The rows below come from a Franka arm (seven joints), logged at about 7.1 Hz.
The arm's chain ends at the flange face. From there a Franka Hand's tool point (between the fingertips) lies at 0.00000 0.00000 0.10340 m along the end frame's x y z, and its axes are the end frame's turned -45 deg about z.
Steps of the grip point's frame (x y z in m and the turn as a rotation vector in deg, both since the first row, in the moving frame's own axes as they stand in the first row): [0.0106 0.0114 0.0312 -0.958 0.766 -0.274]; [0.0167 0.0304 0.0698 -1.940 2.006 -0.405]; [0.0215 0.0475 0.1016 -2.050 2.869 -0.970]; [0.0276 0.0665 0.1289 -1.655 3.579 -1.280]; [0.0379 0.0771 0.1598 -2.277 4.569 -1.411]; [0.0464 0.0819 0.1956 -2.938 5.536 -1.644]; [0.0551 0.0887 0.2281 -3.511 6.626 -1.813]
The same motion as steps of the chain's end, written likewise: [0.0134 0.0003 0.0312 -0.136 1.219 -0.274]; [0.0283 0.0098 0.0699 0.047 2.790 -0.405]; [0.0425 0.0195 0.1018 0.579 3.478 -0.970]; [0.0599 0.0300 0.1291 1.360 3.701 -1.280]; [0.0726 0.0307 0.1602 1.621 4.841 -1.411]; [0.0800 0.0286 0.1962 1.837 5.992 -1.644]; [0.0888 0.0279 0.2290 2.203 7.168 -1.813]
